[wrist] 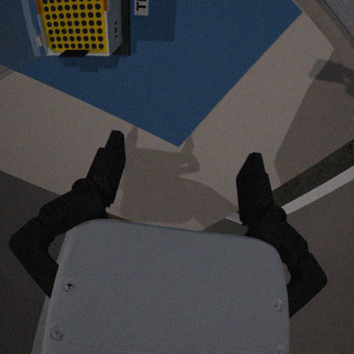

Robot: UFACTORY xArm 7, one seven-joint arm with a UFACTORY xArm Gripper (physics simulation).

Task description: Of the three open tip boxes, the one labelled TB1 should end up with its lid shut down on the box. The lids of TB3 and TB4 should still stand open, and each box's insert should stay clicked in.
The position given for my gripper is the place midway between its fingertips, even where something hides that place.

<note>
In view: my gripper (184, 154) and a blue mat (179, 67).
</note>
